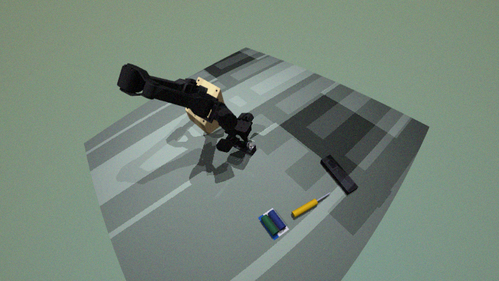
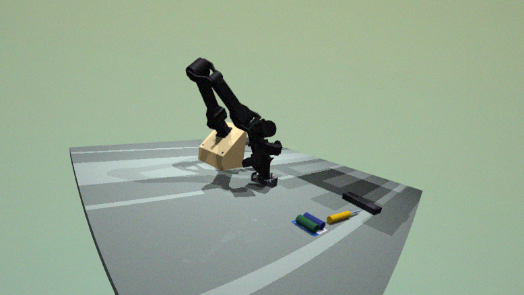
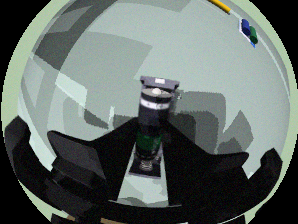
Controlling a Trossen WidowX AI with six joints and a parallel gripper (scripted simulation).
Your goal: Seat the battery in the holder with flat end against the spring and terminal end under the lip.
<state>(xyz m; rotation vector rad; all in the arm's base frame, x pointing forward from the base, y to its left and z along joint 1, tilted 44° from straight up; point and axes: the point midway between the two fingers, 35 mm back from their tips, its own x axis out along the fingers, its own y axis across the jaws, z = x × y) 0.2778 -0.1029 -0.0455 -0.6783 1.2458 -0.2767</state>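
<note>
Now: the battery 10 mm above my gripper tip. From my gripper tip the other things lie so: yellow-handled screwdriver 340 mm ahead, 30 mm to the right, 10 mm below; then black remote 360 mm ahead, 120 mm to the left, 10 mm below.
</note>
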